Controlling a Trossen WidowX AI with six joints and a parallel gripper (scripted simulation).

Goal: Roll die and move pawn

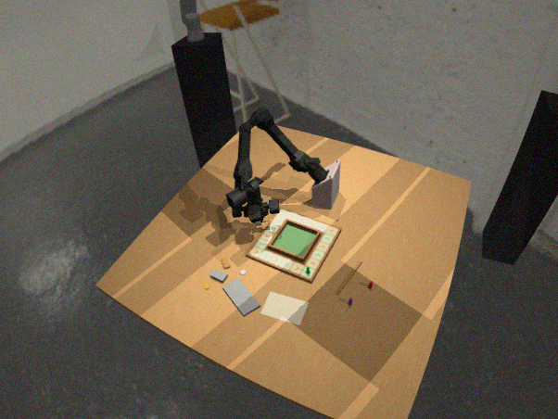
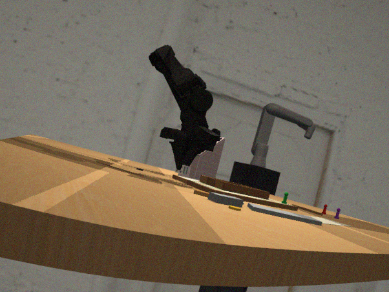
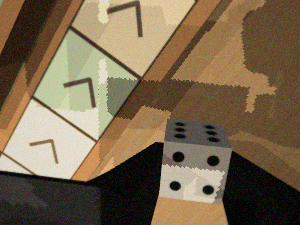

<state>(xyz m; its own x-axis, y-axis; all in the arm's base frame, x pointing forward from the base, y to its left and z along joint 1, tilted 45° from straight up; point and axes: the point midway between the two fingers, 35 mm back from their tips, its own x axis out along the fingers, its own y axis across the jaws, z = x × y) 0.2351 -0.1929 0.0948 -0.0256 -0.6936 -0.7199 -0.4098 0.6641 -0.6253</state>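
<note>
The green pawn lies 270 mm to the left of my gripper tip, 160 mm ahead of it and 10 mm below it. The rest, counted from my gripper tip: yellow token 340 mm ahead, 70 mm to the right, 30 mm below; grey slab 330 mm ahead, 70 mm to the left, 30 mm below; white die right at my gripper tip.
</note>
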